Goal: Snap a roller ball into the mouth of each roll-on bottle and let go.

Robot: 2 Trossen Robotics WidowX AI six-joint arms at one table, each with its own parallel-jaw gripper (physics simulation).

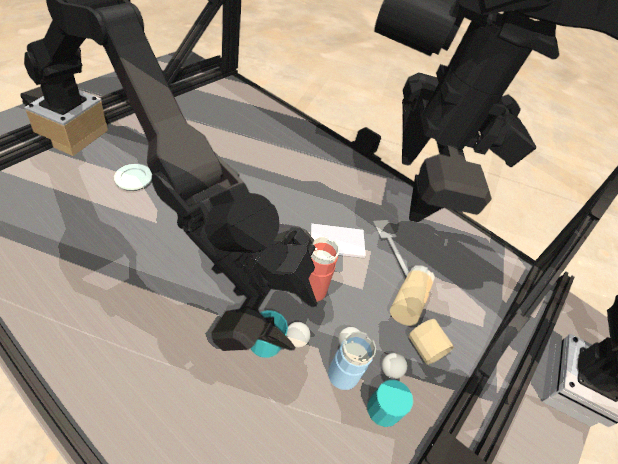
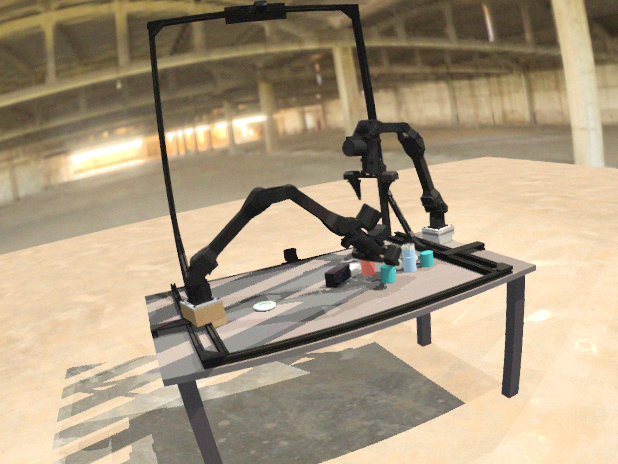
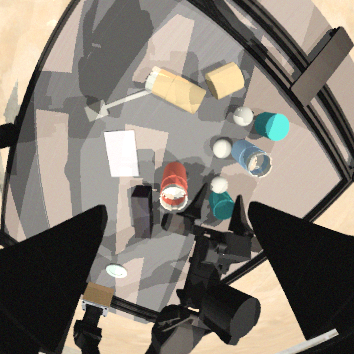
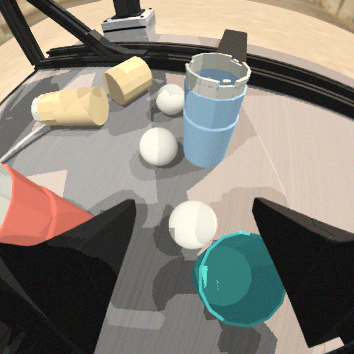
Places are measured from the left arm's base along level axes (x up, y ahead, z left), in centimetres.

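Pixels of known places: left gripper, between the fingertips: [image 1: 409,190] [image 2: 372,200] [image 3: 178,210]; right gripper, between the fingertips: [image 1: 304,326] [image 3: 223,188] [image 4: 194,205]; left arm's base, origin of its link: [image 1: 598,374] [image 2: 438,226] [image 4: 128,14]; right arm's base, origin of its link: [image 1: 63,102] [image 2: 200,300] [image 3: 93,308].
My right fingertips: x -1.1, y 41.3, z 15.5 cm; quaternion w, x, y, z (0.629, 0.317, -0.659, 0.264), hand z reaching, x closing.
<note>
Ahead of a thing's pixels: the offset from my right fingertips to its middle.
A blue bottle {dx -0.2, dy -7.7, dz +1.0 cm} [image 1: 348,367] [image 2: 409,262] [image 3: 243,151] [image 4: 207,135] and a red bottle {dx +0.7, dy +2.6, dz -9.1 cm} [image 1: 322,280] [image 2: 368,268] [image 3: 174,175] [image 4: 37,215] stand upright with pale toothed mouths. A yellow bottle {dx -2.4, dy -11.8, dz -15.9 cm} [image 1: 411,300] [image 3: 177,90] [image 4: 75,106] lies on its side. Three white balls lie on the table: one {dx -2.8, dy +0.5, dz +0.0 cm} [image 1: 298,334] [image 3: 219,185] [image 4: 192,225] beside the open teal cap, one {dx -2.8, dy -6.3, dz -3.4 cm} [image 3: 222,148] [image 4: 158,146] by the blue bottle, one {dx -2.8, dy -13.4, dz -3.0 cm} [image 1: 394,365] [image 3: 243,116] [image 4: 170,99] farther back. My right gripper [image 1: 302,325] [image 4: 194,205] is open above the nearest ball and teal cap. My left gripper [image 1: 412,191] is open, high above the table.
The teal cap {dx -2.1, dy +4.0, dz +2.7 cm} [image 2: 388,274] [image 4: 242,280] stands mouth up; another teal cap {dx -2.3, dy -14.7, dz +2.6 cm} [image 1: 390,403] [image 3: 272,126] is closed side up. A yellow cap {dx -2.3, dy -16.9, dz -9.2 cm} [image 1: 431,341] [image 4: 127,80] lies sideways. A black block {dx -2.1, dy +13.5, dz -11.7 cm} [image 2: 337,275], white card {dx -4.3, dy +3.6, dz -20.5 cm} [image 3: 121,153], spatula {dx -3.9, dy -5.6, dz -24.7 cm} [image 1: 397,255] and dish {dx -4.2, dy +42.0, dz -11.4 cm} [image 1: 133,177] also lie there.
</note>
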